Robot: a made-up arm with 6 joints.
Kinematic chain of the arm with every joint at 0, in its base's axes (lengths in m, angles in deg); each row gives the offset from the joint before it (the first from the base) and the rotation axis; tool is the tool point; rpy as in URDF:
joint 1: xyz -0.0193 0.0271 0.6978 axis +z
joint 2: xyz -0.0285 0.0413 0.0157 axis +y
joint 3: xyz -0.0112 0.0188 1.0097 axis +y
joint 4: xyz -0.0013 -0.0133 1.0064 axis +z
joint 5: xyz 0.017 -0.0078 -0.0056 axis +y
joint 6: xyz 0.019 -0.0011 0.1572 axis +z
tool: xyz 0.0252 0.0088 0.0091 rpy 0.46 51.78 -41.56
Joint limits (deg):
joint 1: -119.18..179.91
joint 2: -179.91..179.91
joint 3: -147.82..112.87
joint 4: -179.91..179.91
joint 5: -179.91..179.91
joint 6: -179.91..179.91
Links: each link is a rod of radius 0.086 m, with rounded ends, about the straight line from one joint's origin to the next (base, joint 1, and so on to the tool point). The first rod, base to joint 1, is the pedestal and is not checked.
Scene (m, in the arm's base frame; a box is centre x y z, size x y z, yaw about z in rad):
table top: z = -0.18
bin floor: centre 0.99 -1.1 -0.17 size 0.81 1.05 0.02 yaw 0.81
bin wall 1: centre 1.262 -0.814 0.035 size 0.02 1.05 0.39 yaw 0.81
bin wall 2: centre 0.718 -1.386 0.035 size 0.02 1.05 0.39 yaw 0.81
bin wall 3: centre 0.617 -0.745 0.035 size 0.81 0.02 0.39 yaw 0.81
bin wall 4: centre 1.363 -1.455 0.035 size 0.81 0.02 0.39 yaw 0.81
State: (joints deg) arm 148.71 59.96 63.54 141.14 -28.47 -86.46
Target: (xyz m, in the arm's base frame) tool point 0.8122 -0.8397 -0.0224
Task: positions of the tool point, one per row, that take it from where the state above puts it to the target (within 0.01 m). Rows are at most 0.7 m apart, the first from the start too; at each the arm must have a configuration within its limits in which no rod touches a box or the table.
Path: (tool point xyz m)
1: -1.6323 0.9794 1.1476
2: -1.5026 0.9257 1.7678
3: -1.1881 0.7426 2.3157
4: -0.7306 0.4458 2.7067
5: -0.1937 0.0710 2.8810
6: 0.3455 -0.3311 2.8126
7: 0.8113 -0.7030 2.5141
8: 1.1419 -0.9917 2.0352
9: 1.3003 -1.1568 1.4527
10: 1.2791 -1.1786 0.8589
11: 1.1006 -1.0633 0.3434
12: 0.8123 -0.8397 -0.0223

